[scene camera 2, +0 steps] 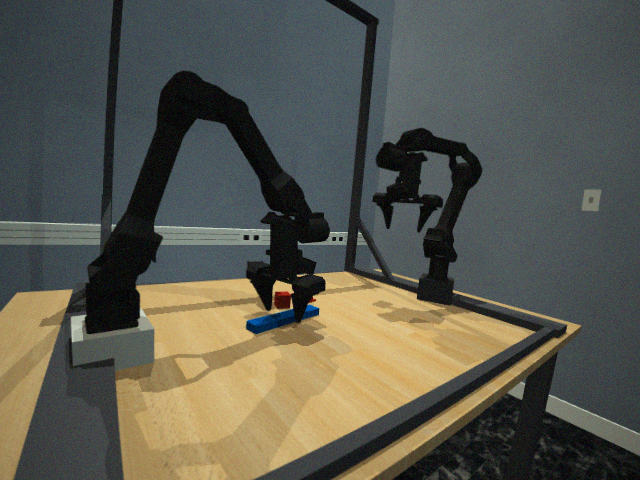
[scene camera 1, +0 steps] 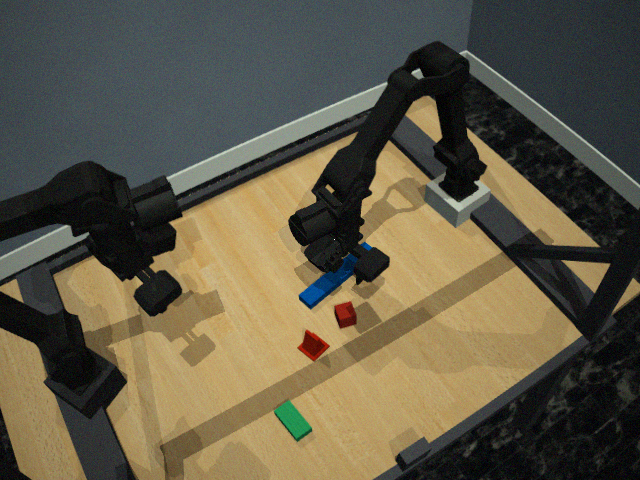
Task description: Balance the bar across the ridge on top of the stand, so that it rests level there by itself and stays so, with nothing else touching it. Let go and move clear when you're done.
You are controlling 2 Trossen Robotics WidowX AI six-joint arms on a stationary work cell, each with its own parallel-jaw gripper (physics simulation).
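Places are measured from the left arm's base along level axes (x up, y left, z back), in centimetres.
Where they show: left gripper, fingertip midpoint: [scene camera 2: 402, 230]; right gripper, fingertip midpoint: [scene camera 2: 283, 316] [scene camera 1: 341, 270]; left arm's base at its link origin: [scene camera 2: 437, 278] [scene camera 1: 79, 374]; right arm's base at its link origin: [scene camera 2: 111, 322] [scene camera 1: 458, 187].
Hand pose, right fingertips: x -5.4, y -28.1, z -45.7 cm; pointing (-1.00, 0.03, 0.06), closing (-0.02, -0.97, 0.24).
Observation:
Things, the pixels of their top centre, and the offset from my right fingertips. Level surfaces: height alone.
- blue bar at its top centre: [scene camera 1: 338, 272] [scene camera 2: 286, 314] dx +0.3, dy +0.2, dz +0.9 cm
- red cube at its top centre: [scene camera 1: 345, 310] [scene camera 2: 282, 293] dx +2.0, dy -5.8, dz +8.9 cm
- green block at its top centre: [scene camera 1: 292, 419] dx +0.3, dy -8.0, dz +31.7 cm
- table at its surface level: dx -1.3 cm
The blue bar [scene camera 1: 321, 290] [scene camera 2: 262, 323] lies flat on the table. The small red stand [scene camera 1: 313, 346], with a raised ridge, stands apart from it; in scene camera 2 it is mostly hidden behind a right finger. My right gripper [scene camera 1: 345, 273] [scene camera 2: 283, 314] is open, pointing down low over the bar, one finger toward each long side; whether the tips reach beside it is unclear. In scene camera 1 the gripper hides part of the bar. My left gripper [scene camera 1: 138, 283] [scene camera 2: 404, 229] is open and empty, high above the table and away from the bar.
A red cube [scene camera 1: 345, 314] [scene camera 2: 282, 299] sits between the bar and the stand, a little to the right in scene camera 1. A green block [scene camera 1: 293, 420] lies nearer the front edge there. Dark frame rails [scene camera 2: 413, 408] border the table [scene camera 1: 248, 268].

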